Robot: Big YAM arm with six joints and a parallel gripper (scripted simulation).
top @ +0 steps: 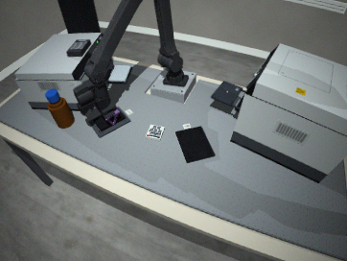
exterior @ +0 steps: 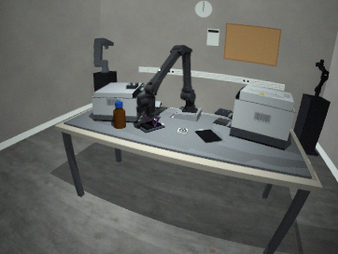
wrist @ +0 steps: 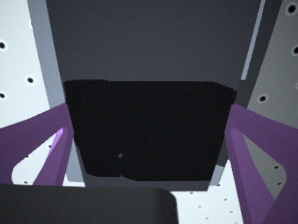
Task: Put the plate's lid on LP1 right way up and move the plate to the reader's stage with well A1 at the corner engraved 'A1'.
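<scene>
The lidded plate lies right at my hand. Also, from my hand: label (9 cm behind, 6 cm to the left, 3 cm below); LP1 pad (2 cm below); brown capped bottle (7 cm ahead, 21 cm to the right, 9 cm above).
</scene>
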